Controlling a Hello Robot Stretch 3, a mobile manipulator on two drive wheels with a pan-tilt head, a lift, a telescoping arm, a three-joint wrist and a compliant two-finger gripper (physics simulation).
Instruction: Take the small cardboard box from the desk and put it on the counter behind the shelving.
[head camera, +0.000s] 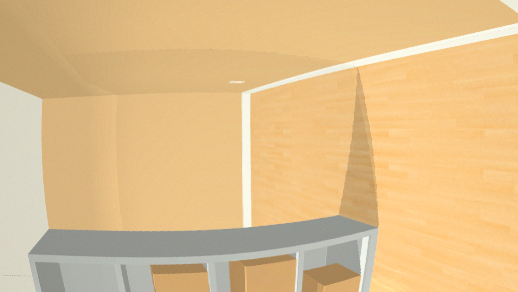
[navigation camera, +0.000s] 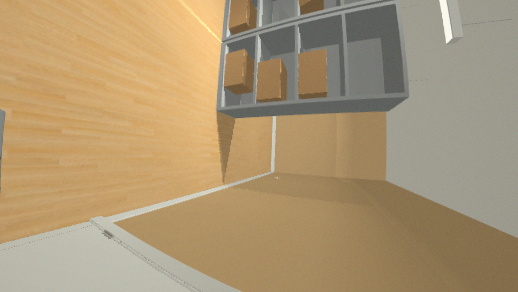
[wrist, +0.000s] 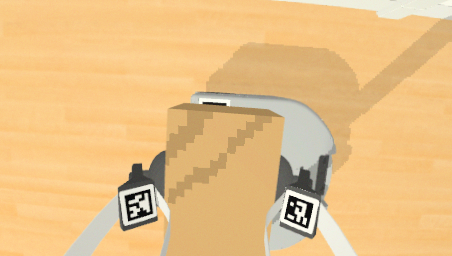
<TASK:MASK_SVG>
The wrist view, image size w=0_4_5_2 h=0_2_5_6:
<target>gripper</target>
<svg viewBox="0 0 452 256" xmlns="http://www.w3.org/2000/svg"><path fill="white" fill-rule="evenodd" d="M280 155L275 202L266 214L264 236L266 256L271 256L267 227L280 211L280 227L309 239L313 239L316 236L318 227L335 256L358 256L339 225L322 205L321 195L312 189L313 181L310 179L310 171L300 169L299 176L293 175L290 163L285 157ZM166 150L154 157L149 170L143 170L142 163L132 164L131 172L128 175L129 180L117 188L118 194L95 216L63 256L91 256L118 219L122 231L128 231L158 221L157 207L162 210L168 220L160 256L166 256L171 233L170 209L164 200Z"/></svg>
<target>small cardboard box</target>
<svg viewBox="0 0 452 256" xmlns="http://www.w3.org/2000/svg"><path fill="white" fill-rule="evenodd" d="M272 220L267 227L268 240L270 240ZM164 215L164 238L165 238L165 234L166 234L166 230L167 230L167 226L168 226L168 220L167 220L166 216ZM168 108L164 200L170 209L171 233L166 256L266 256L264 244L266 214L275 202L285 117L269 109L194 103L182 103Z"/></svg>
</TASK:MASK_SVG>
